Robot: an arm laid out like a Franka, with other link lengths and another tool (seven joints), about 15 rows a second.
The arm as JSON. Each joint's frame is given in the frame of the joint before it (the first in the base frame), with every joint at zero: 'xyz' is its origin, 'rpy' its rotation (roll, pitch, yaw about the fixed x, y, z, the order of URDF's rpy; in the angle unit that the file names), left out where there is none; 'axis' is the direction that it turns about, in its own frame. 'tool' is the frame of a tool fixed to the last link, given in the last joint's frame.
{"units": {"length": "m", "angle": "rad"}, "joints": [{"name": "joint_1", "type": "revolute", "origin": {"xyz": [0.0, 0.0, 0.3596]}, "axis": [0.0, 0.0, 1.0]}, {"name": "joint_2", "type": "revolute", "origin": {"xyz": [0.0, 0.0, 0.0]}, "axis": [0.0, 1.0, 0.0]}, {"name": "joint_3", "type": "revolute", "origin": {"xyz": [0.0, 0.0, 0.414]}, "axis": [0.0, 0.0, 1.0]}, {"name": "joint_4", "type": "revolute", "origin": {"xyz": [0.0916, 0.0, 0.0]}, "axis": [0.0, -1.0, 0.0]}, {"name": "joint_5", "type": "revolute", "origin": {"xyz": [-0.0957, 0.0, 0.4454]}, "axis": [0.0, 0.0, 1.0]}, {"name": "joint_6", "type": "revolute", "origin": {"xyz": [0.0, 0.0, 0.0]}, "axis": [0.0, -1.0, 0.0]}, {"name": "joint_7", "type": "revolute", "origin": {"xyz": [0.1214, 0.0, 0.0]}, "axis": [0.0, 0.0, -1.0]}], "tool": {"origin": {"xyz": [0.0, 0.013, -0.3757], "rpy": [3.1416, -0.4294, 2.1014]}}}
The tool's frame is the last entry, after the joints.
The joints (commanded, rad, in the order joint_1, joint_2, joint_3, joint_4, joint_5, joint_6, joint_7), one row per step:
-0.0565, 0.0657, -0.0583, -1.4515, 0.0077, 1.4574, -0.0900
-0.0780, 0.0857, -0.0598, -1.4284, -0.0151, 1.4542, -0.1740
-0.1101, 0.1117, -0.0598, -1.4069, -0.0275, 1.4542, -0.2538
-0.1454, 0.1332, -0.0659, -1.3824, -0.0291, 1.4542, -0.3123
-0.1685, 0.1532, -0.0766, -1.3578, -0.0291, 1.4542, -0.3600
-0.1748, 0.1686, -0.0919, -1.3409, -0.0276, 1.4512, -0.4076
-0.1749, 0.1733, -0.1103, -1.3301, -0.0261, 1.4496, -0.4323
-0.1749, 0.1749, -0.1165, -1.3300, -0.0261, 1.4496, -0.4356
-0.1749, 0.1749, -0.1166, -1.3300, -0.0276, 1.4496, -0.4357
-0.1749, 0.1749, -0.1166, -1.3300, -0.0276, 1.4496, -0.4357
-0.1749, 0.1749, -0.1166, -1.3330, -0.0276, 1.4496, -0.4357
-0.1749, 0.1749, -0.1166, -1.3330, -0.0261, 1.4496, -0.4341
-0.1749, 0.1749, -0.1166, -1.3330, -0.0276, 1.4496, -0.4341
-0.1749, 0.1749, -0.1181, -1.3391, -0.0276, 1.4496, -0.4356
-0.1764, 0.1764, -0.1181, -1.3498, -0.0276, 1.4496, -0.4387
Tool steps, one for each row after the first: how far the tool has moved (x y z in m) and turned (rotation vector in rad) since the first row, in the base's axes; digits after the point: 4 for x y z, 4 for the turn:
0.0039, -0.0246, -0.0012, -0.0188, 0.0031, 0.0597
0.0082, -0.0517, -0.0070, -0.0265, 0.0108, 0.1067
0.0114, -0.0812, -0.0083, -0.0268, 0.0096, 0.1238
0.0147, -0.1052, -0.0087, -0.0279, 0.0067, 0.1379
0.0158, -0.1198, -0.0104, -0.0265, 0.0092, 0.1642
0.0151, -0.1317, -0.0078, -0.0285, 0.0059, 0.1708
0.0142, -0.1356, -0.0088, -0.0289, 0.0077, 0.1680
0.0140, -0.1363, -0.0088, -0.0303, 0.0083, 0.1679
0.0140, -0.1363, -0.0088, -0.0303, 0.0083, 0.1679
0.0132, -0.1361, -0.0104, -0.0292, 0.0111, 0.1679
0.0134, -0.1355, -0.0104, -0.0279, 0.0105, 0.1664
0.0133, -0.1361, -0.0104, -0.0293, 0.0111, 0.1663
0.0114, -0.1366, -0.0136, -0.0272, 0.0169, 0.1663
0.0085, -0.1370, -0.0203, -0.0227, 0.0283, 0.1678

